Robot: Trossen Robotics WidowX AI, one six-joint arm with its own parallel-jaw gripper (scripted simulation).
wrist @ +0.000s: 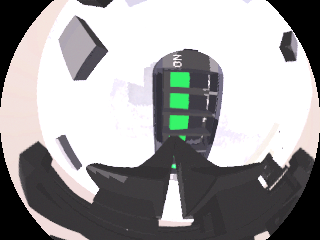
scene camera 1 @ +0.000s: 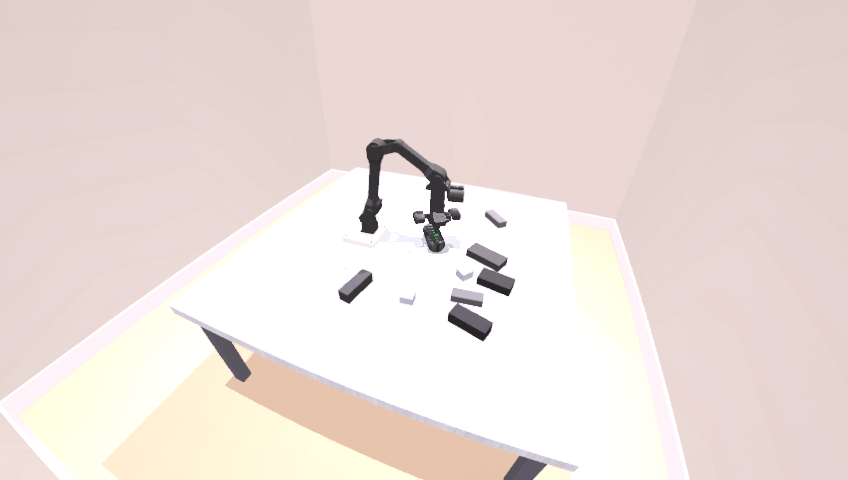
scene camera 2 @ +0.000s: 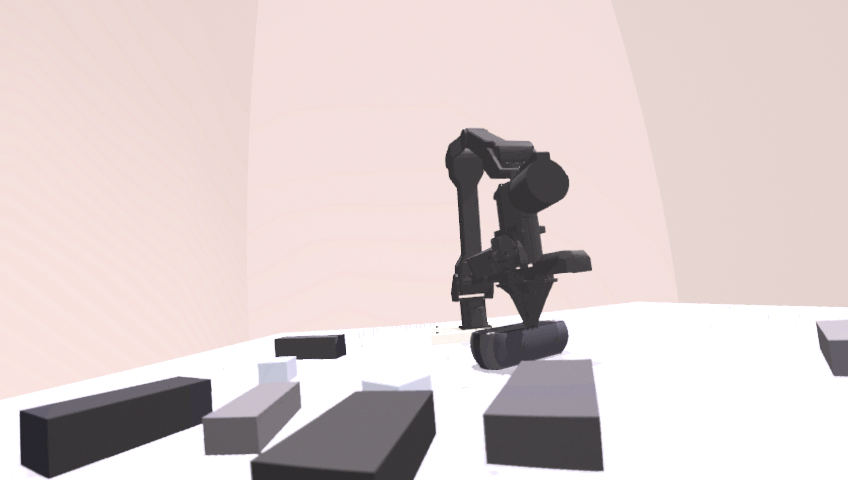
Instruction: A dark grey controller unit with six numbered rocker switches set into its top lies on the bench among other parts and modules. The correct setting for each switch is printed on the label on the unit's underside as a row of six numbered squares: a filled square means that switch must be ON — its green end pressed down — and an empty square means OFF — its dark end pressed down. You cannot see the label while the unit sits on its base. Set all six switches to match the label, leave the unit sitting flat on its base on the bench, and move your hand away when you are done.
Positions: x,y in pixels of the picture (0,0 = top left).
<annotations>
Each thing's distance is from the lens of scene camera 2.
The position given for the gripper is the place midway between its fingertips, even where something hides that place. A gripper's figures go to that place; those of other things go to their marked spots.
gripper (scene camera 2: 531,330): 52 cm
dark block (scene camera 2: 315,347): 68 cm
</annotations>
